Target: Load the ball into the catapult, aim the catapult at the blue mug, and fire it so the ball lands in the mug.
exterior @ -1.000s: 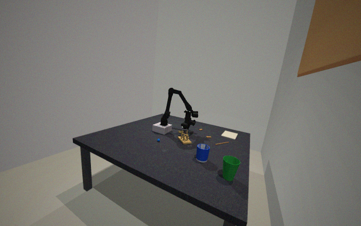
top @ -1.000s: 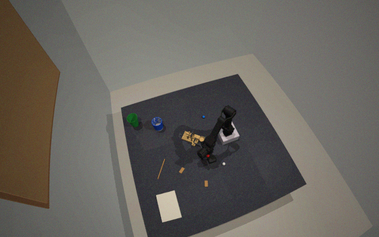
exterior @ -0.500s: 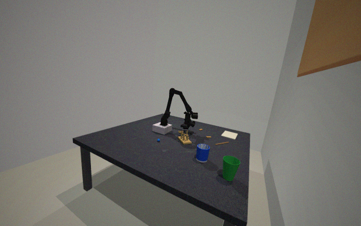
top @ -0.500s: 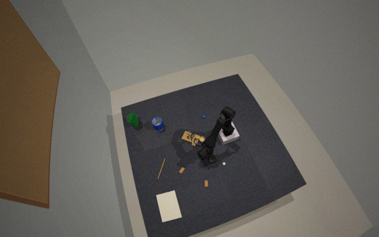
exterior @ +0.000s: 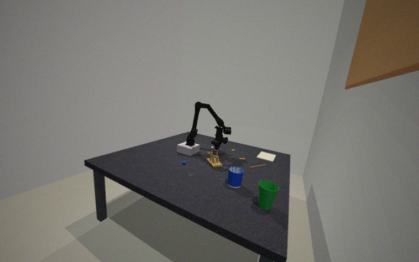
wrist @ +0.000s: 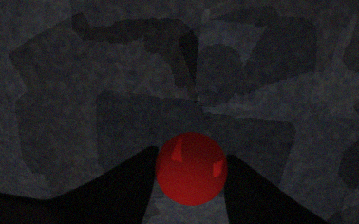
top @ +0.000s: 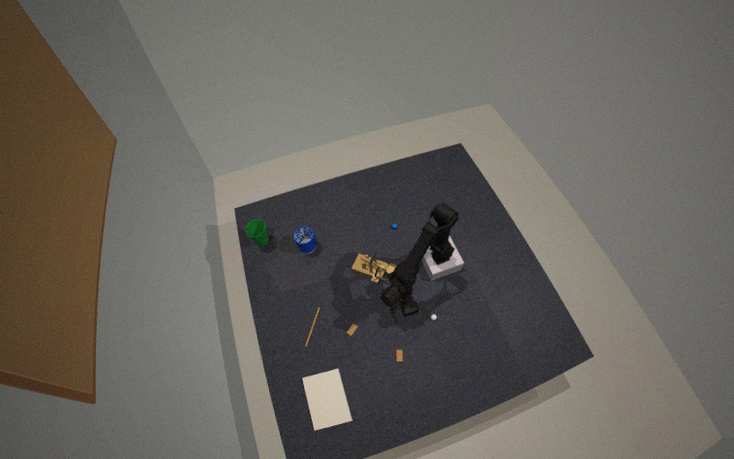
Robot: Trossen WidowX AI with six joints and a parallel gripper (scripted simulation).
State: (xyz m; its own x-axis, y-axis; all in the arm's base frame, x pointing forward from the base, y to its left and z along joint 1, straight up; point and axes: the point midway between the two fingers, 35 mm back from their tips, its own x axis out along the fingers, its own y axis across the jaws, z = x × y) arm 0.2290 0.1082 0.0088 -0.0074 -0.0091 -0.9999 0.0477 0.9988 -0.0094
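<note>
Now: the wooden catapult 17 cm to the right of my gripper tip, 4 cm ahead of it and 1 cm above it. Also, from my gripper tip: white ball (11 cm to the left, 9 cm behind, 3 cm below); then blue ball (36 cm to the right, 12 cm behind, 3 cm below); then red ball (1 cm above).
</note>
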